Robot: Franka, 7 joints.
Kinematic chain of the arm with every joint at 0, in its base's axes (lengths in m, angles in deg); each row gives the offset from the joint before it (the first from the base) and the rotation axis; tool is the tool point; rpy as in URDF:
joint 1: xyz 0 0 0.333 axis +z
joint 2: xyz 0 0 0 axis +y
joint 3: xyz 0 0 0.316 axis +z
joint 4: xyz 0.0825 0 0 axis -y
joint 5: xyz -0.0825 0 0.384 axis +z
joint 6: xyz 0 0 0 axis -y
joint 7: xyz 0.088 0 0 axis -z
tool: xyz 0 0 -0.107 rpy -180 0 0
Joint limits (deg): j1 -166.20..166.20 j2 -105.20..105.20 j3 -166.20..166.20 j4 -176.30..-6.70 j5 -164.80..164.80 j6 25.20..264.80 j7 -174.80..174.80
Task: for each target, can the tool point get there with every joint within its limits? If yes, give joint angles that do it. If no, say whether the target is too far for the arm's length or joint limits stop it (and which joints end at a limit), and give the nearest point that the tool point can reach.
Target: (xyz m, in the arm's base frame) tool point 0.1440 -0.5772 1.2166
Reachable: no: too far | nearest point 0.1160 -0.4649 1.0446 | short by 0.207 m
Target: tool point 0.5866 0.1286 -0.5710
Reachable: no: too far | nearest point 0.4809 0.1054 -0.3179 | short by 0.275 m
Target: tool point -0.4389 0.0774 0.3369
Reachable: yes | joints -129.54 16.58 -44.51 -144.15 70.51 223.67 70.99
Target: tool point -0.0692 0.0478 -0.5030
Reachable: no: joint limits stop it (at a limit: joint 2) | nearest point -0.1091 0.0754 -0.3389 | short by 0.171 m
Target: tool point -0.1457 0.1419 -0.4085
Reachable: no: joint limits stop it (at a limit: joint 2) | nearest point -0.1509 0.1470 -0.3558 | short by 0.053 m
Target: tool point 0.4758 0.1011 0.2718
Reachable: yes | joints 40.90 26.86 -13.51 -132.67 74.75 227.31 86.59
